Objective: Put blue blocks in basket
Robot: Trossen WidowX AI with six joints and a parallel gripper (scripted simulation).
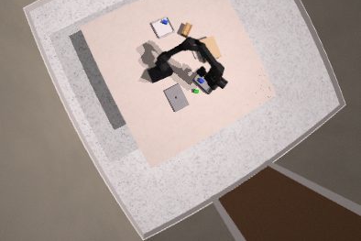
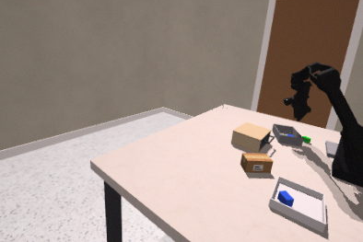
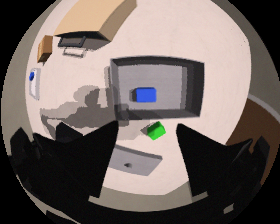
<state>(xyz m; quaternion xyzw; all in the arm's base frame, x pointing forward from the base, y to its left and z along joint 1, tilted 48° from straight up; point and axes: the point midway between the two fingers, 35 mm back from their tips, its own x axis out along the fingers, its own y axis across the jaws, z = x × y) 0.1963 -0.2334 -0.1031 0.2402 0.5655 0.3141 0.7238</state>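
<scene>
Now: the grey box 15 cm below my hand, 3 cm ahead of it and 2 cm to the right of it. From my hand the other things lie so: tan drawer unit: 21 cm ahead, 18 cm to the left, 13 cm below; then grey lid: 24 cm behind, 15 cm below; then green block: 15 cm below, 8 cm behind, 5 cm to the right.
</scene>
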